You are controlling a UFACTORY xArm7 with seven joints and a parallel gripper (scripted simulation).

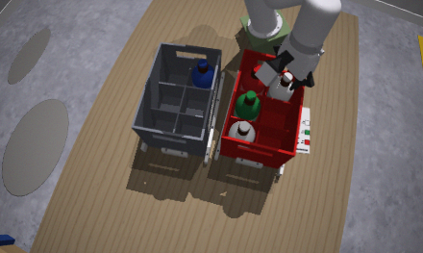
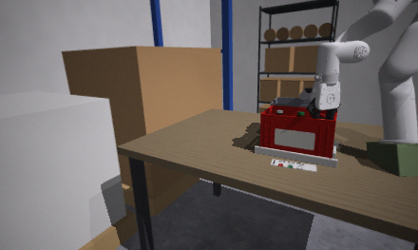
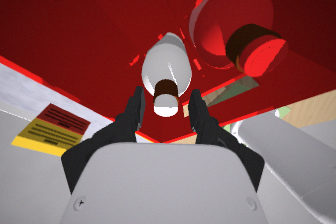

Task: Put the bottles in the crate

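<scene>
The red-label bottle lies 9 cm to the right of my hand, 7 cm below it and 1 cm behind it. Round my hand: green bottle 11 cm to the right, 7 cm below, 7 cm ahead; then pick list 15 cm below, 10 cm ahead, 9 cm to the left; then red crate 8 cm ahead, 7 cm below, 6 cm to the right.
</scene>
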